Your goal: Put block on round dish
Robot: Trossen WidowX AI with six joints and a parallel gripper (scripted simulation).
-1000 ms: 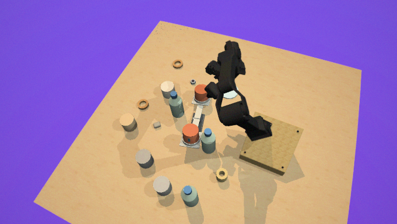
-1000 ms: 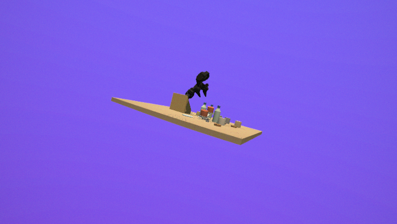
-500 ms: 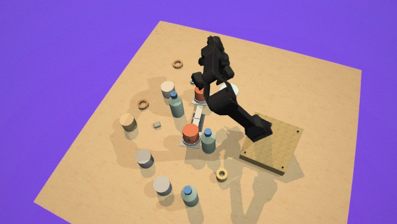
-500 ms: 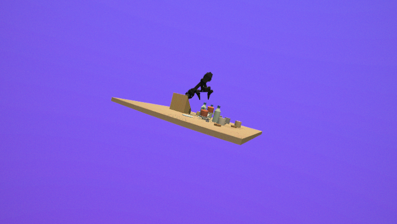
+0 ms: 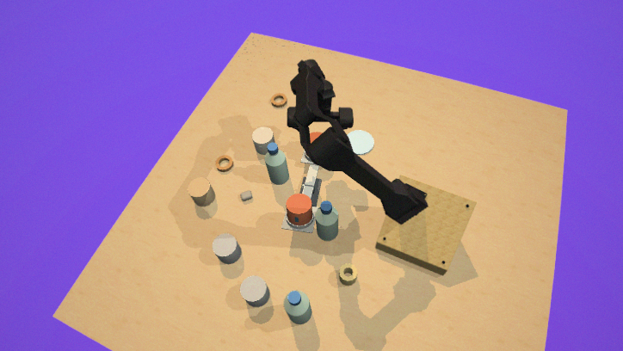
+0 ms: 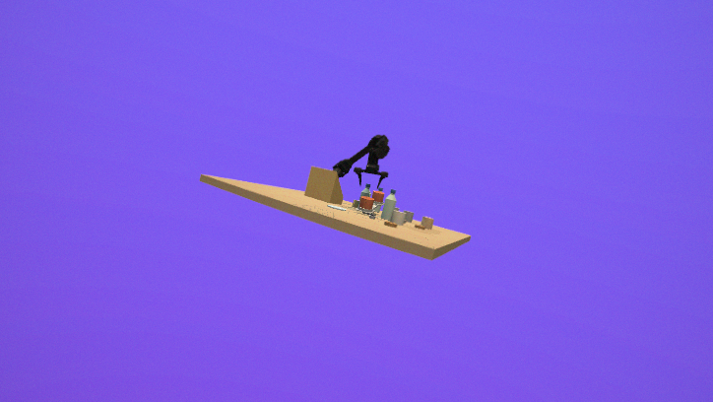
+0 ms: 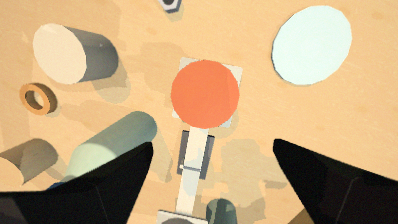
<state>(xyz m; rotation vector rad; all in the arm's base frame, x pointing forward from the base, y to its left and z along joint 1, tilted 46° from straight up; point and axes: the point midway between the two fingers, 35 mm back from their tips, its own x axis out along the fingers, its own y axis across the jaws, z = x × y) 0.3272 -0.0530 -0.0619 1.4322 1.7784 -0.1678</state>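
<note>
Right now my gripper tip is 2 cm short of the orange cup, 3 cm to the left of it and 8 cm above it. Also, from my gripper tip: small nut: 12 cm ahead, 9 cm to the right, 14 cm below; then grey block: 2 cm ahead, 1 cm to the right, 10 cm below; then balance: 2 cm behind, 12 cm to the left, 11 cm below.
</note>
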